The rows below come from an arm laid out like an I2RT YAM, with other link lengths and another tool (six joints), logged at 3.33 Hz.
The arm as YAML. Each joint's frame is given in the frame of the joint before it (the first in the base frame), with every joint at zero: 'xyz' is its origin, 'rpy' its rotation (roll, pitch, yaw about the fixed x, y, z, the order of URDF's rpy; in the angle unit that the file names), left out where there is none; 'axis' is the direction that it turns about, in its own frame. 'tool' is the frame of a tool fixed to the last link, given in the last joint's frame.
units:
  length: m
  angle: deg
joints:
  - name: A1
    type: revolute
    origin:
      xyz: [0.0, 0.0, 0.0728]
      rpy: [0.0, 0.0, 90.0]
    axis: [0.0, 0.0, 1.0]
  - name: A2
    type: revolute
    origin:
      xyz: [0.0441, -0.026, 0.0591]
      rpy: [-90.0, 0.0, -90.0]
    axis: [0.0, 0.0, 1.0]
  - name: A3
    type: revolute
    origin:
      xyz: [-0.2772, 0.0, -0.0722]
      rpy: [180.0, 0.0, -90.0]
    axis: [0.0, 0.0, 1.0]
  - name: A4
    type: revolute
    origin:
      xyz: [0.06, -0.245, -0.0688]
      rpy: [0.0, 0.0, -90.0]
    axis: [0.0, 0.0, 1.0]
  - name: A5
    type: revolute
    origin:
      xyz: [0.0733, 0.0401, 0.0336]
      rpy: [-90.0, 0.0, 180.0]
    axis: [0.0, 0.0, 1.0]
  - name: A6
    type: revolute
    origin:
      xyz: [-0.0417, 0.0, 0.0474]
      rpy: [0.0, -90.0, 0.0]
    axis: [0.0, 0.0, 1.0]
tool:
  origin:
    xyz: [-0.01, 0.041, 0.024]
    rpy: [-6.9, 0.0, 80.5]
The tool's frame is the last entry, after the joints.
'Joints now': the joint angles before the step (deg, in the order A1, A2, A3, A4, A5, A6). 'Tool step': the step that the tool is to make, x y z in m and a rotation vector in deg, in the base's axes. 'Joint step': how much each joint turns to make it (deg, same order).
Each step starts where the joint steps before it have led.
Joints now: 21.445, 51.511, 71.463, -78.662, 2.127, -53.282
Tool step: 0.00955, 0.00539, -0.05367, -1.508, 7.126, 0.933
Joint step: -0.042, 0.616, -12.635, 6.074, -1.514, -0.306
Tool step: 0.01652, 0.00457, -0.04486, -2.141, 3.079, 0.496
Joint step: -0.286, 3.313, -9.024, 8.707, 0.516, -1.057
